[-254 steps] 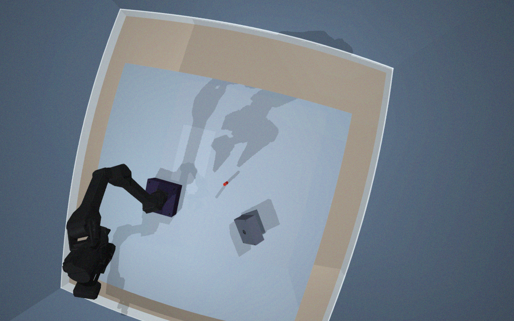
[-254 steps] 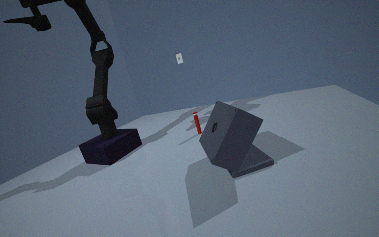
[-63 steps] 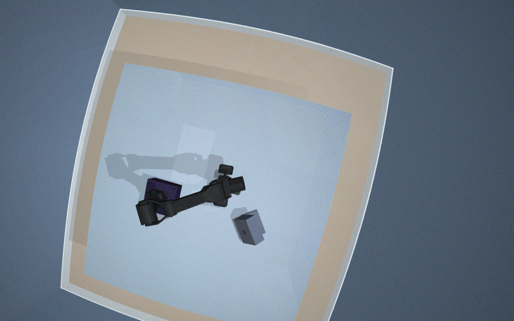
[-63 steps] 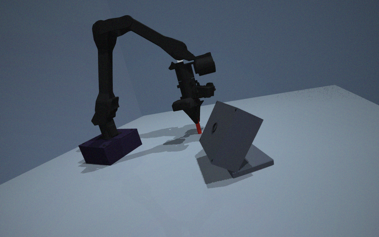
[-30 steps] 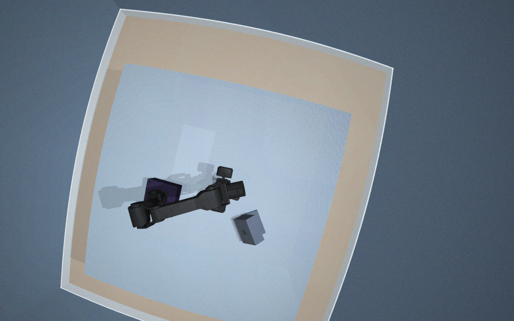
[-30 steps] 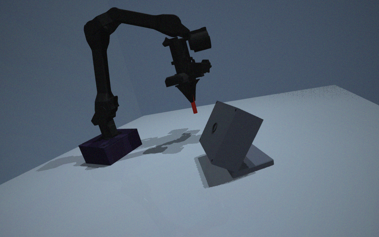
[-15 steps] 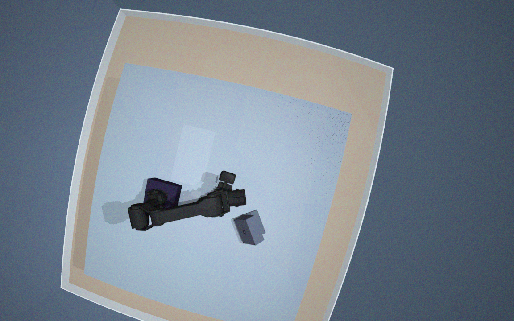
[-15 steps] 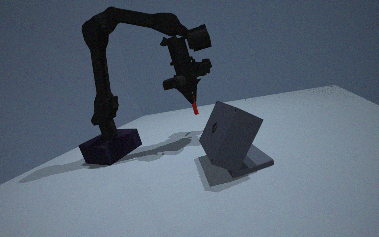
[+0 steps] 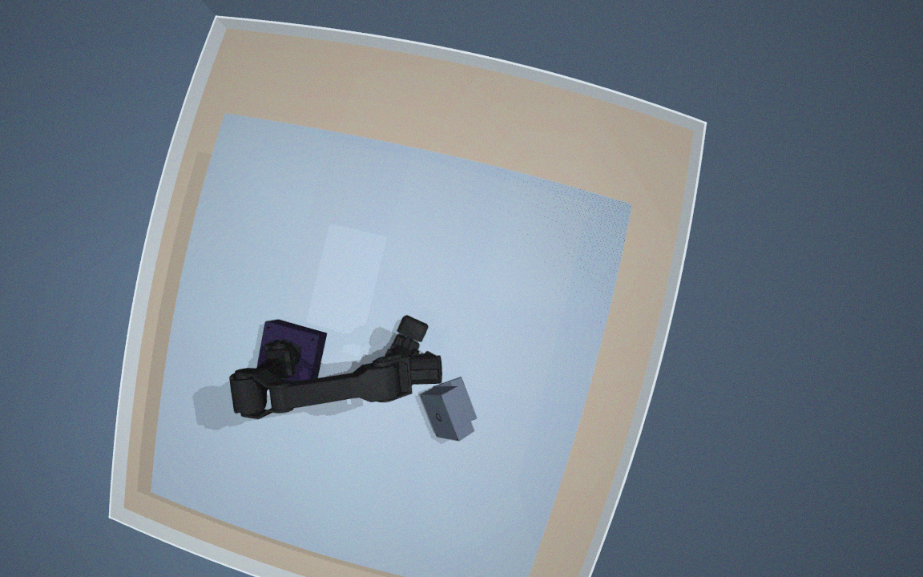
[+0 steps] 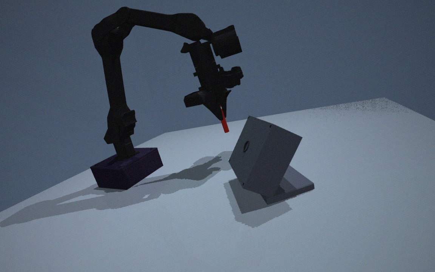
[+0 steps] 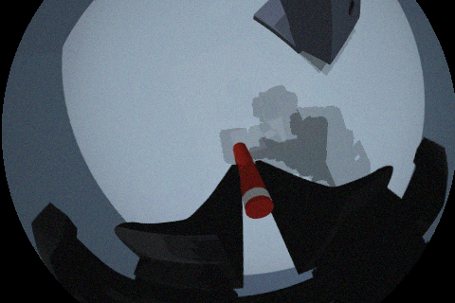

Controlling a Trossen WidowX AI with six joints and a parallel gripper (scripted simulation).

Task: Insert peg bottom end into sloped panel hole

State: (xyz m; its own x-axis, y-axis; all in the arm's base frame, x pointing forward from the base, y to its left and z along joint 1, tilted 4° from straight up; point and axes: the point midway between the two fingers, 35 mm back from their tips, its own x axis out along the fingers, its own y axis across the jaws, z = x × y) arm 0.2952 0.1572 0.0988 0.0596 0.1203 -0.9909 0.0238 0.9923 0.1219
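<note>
Now: the panel 160 mm ahead of my gripper tip, 140 mm to the right of it and 50 mm below it. Also, from my gripper tip: red round peg: 20 mm above; then flat grey foot plate: 180 mm ahead, 120 mm to the right, 110 mm below.
</note>
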